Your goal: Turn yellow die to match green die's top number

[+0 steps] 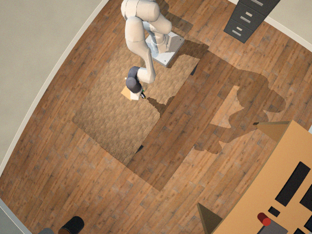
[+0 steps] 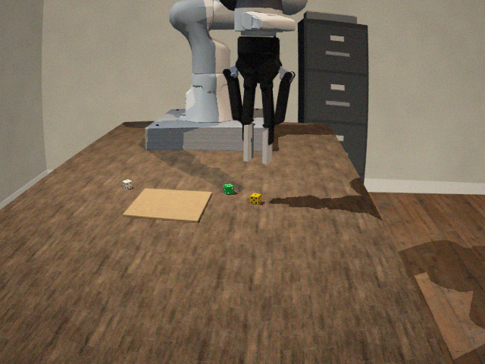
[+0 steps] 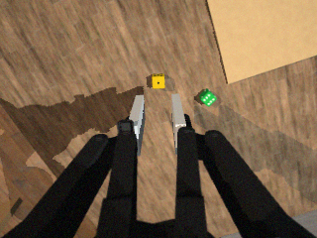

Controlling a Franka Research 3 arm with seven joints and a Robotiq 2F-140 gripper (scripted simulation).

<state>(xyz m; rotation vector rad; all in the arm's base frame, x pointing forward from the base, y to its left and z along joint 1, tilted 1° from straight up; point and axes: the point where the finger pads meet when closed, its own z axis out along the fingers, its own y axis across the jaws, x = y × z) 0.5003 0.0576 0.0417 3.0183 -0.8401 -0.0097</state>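
The yellow die is 10 mm ahead of my hand and 100 mm below it. Also, from my hand: white die 100 mm behind, 260 mm to the right, 100 mm below; then tan mat 160 mm to the right, 110 mm below; then green die 50 mm behind, 50 mm to the right, 100 mm below.
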